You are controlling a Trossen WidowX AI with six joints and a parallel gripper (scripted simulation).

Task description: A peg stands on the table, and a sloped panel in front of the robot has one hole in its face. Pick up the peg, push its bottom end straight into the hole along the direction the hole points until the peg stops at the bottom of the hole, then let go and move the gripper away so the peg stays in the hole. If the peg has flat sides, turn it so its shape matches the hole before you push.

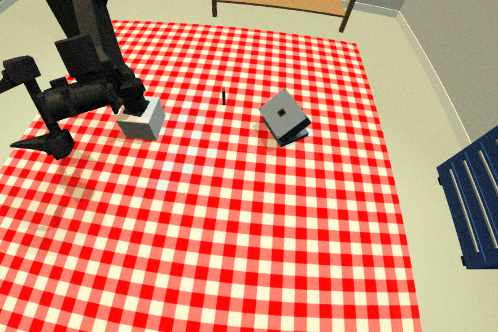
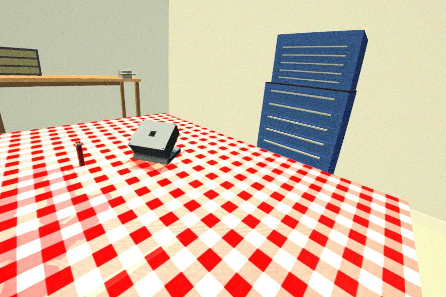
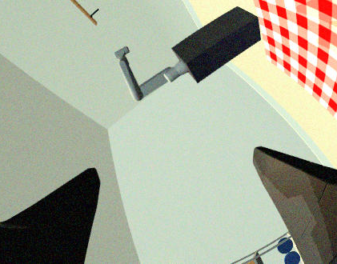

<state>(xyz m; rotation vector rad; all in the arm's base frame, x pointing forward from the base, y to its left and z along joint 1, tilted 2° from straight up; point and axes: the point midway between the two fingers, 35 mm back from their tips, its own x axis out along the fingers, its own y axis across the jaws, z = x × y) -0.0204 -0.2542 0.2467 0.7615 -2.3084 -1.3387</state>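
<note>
Now: gripper tip 29 cm short of the dark red square peg, 44 cm to the right of it and 29 cm above it. Also, from my gripper tip: grey sloped panel: 51 cm ahead, 38 cm to the left, 27 cm below.
</note>
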